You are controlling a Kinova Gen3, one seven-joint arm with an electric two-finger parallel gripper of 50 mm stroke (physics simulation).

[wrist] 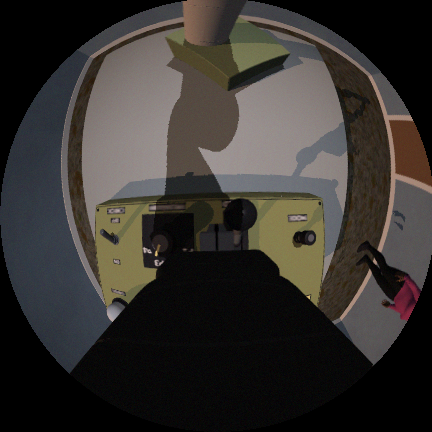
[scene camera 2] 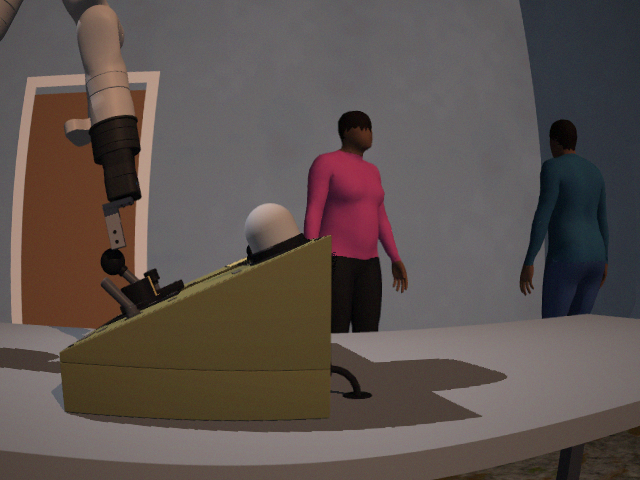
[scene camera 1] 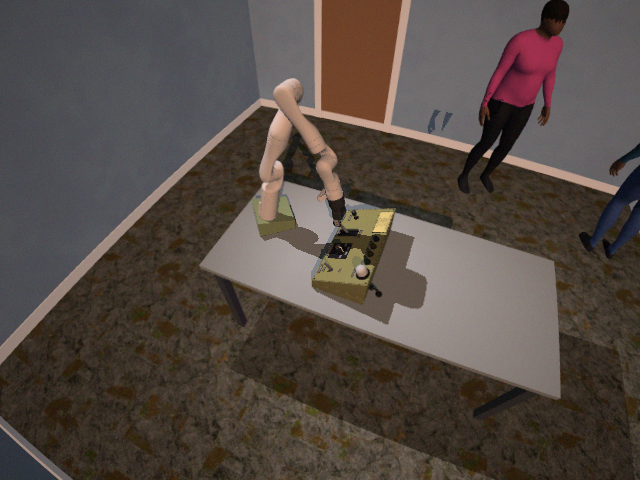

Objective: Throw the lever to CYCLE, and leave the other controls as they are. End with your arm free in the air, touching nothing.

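Seen in the pictures: gripper, fingertip midpoint: (wrist: 216, 232) (scene camera 2: 119, 248) (scene camera 1: 337, 224); arm's base, link origin: (wrist: 206, 34) (scene camera 1: 268, 214).
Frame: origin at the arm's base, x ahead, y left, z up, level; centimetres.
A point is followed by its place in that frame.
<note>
The lever, a black ball on a pale shaft (scene camera 1: 337, 222) (scene camera 2: 112, 261) @[x 37.9, y -3.1, z 5.8 cm] (wrist: 240, 214) @[x 37.3, y -1.2, z 7.7 cm], leans toward the low edge of the olive console (scene camera 1: 338, 290) @[x 46.7, y -33.7, z -3.1 cm] (scene camera 2: 206, 361) @[x 47.7, y -33.7, z -2.9 cm] (wrist: 275, 225) @[x 43.2, y 5.6, z -0.7 cm], the edge facing the arm's base. My gripper (scene camera 1: 344, 230) @[x 39.0, y -4.2, z 7.7 cm] (scene camera 2: 117, 246) @[x 39.0, y -4.2, z 7.7 cm] (wrist: 216, 232) @[x 39.0, y -4.2, z 7.7 cm] is shut and empty. Its fingertips are right at the lever, beside the ball in the wrist view and just above it in the second scene view. I cannot tell whether they touch. The CYCLE label cannot be made out, and the lever's slot is largely hidden by the gripper.
On the console are a toggle switch (scene camera 1: 326, 267) @[x 39.0, y -26.2, z 2.7 cm] (scene camera 2: 118, 297) @[x 39.5, y -26.0, z 2.1 cm] (wrist: 109, 236) @[x 39.7, y -24.9, z 2.3 cm], a rotary knob (wrist: 161, 243) @[x 41.6, y -13.3, z 3.3 cm], a MODE knob (scene camera 1: 354, 214) @[x 45.0, y 9.0, z 3.5 cm] (wrist: 306, 237) @[x 43.9, y 9.4, z 4.4 cm], a white dome (scene camera 1: 361, 270) @[x 55.2, y -30.1, z 11.2 cm] (scene camera 2: 272, 227) @[x 54.5, y -31.1, z 9.2 cm] (wrist: 116, 311) @[x 53.2, y -26.9, z 9.8 cm] and a row of black knobs (scene camera 1: 372, 245) @[x 57.5, y -13.2, z 8.5 cm]. Two people stand beyond the table (scene camera 1: 480, 310).
</note>
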